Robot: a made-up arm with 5 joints. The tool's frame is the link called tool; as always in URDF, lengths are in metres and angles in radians. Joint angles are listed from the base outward.
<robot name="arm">
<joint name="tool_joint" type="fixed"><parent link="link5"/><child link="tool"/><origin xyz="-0.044 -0.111 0.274" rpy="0 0 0"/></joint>
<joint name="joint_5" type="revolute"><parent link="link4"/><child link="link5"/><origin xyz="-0.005 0.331 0.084" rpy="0 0 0"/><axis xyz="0 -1 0"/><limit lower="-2.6" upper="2.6"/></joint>
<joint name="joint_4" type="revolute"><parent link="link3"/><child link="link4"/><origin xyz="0.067 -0.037 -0.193" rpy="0 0 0"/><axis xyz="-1 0 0"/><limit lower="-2.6" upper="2.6"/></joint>
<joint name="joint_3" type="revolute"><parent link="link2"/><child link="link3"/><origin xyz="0.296 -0.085 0.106" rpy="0 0 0"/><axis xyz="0 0 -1"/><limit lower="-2.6" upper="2.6"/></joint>
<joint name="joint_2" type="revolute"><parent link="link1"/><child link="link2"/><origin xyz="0.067 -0.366 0.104" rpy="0 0 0"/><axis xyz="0 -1 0"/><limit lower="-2.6" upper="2.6"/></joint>
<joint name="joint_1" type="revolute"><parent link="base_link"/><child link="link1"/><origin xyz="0 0 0.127" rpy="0 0 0"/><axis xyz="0 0 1"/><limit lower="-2.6" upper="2.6"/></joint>
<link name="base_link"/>
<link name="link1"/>
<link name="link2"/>
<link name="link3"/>
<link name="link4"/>
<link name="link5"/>
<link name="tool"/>
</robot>
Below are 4 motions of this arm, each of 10 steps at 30 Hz.
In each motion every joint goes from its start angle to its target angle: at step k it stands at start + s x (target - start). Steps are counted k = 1, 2, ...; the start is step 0. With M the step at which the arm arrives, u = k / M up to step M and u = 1 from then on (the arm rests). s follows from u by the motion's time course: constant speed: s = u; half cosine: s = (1 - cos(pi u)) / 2; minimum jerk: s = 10 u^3 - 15 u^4 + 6 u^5.
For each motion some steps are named. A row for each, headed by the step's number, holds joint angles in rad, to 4 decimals.
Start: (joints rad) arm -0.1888 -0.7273 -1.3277 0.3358 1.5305
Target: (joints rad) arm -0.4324 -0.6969 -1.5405 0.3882 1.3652
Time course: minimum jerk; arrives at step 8
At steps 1, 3, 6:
1: -0.1927 -0.7268 -1.3311 0.3366 1.5278
3: -0.2558 -0.7189 -1.3863 0.3502 1.4850
6: -0.4072 -0.7000 -1.5185 0.3828 1.3823

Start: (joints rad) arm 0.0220 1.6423 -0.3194 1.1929 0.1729
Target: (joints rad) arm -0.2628 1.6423 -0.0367 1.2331 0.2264
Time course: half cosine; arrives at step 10
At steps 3, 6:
3: -0.0367 1.6423 -0.2611 1.2012 0.1839
6: -0.1644 1.6423 -0.1344 1.2192 0.2079

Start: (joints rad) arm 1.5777 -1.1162 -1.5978 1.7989 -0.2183
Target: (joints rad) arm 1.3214 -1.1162 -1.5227 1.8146 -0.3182
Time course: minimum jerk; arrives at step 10
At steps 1, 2, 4, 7, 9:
1: 1.5755 -1.1162 -1.5972 1.7990 -0.2192
2: 1.5629 -1.1162 -1.5935 1.7998 -0.2241
4: 1.4963 -1.1162 -1.5740 1.8039 -0.2500
7: 1.3632 -1.1162 -1.5349 1.8120 -0.3019
9: 1.3236 -1.1162 -1.5233 1.8145 -0.3173

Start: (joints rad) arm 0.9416 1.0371 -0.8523 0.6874 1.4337
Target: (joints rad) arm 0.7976 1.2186 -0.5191 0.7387 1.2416
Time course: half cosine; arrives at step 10
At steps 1, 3, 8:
1: 0.9381 1.0415 -0.8441 0.6887 1.4290
3: 0.9119 1.0745 -0.7836 0.6980 1.3941
8: 0.8114 1.2013 -0.5509 0.7338 1.2599

